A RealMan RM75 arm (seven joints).
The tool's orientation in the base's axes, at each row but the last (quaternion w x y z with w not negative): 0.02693, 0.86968, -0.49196, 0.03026; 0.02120, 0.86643, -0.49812, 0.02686; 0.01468, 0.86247, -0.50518, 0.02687; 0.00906, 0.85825, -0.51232, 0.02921; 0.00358, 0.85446, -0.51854, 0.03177; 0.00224, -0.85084, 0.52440, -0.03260; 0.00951, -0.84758, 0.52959, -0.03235; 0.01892, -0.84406, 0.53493, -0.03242; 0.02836, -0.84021, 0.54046, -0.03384; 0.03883, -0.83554, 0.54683, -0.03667; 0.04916, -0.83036, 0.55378, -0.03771; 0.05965, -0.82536, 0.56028, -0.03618
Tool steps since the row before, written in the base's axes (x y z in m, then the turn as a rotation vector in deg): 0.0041, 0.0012, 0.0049, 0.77, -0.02, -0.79; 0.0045, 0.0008, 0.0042, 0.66, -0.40, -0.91; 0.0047, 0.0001, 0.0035, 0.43, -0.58, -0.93; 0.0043, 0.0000, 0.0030, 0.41, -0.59, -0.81; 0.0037, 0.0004, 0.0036, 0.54, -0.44, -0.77; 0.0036, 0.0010, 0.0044, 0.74, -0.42, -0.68; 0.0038, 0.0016, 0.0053, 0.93, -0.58, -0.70; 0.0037, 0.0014, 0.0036, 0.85, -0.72, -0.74; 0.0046, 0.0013, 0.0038, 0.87, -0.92, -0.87; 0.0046, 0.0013, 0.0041, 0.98, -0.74, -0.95; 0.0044, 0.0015, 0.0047, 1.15, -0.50, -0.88; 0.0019, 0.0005, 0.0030, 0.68, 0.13, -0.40
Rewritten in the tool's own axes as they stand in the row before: 0.0015, -0.0040, -0.0049, 0.35, -0.66, 0.81; 0.0019, -0.0042, -0.0041, 0.61, -0.38, 0.95; 0.0024, -0.0042, -0.0034, 0.66, -0.09, 0.97; 0.0022, -0.0038, -0.0028, 0.66, -0.07, 0.85; 0.0016, -0.0036, -0.0034, 0.59, -0.25, 0.81; 0.0010, -0.0038, -0.0042, 0.67, -0.45, 0.73; 0.0005, -0.0044, -0.0051, 0.90, -0.54, 0.77; 0.0004, -0.0042, -0.0033, 0.99, -0.41, 0.80; 0.0008, -0.0050, -0.0034, 1.17, -0.33, 0.93; 0.0007, -0.0051, -0.0036, 1.05, -0.50, 1.03; 0.0003, -0.0052, -0.0041, 0.90, -0.75, 0.99; 0.0002, -0.0023, -0.0027, 0.13, -0.62, 0.49
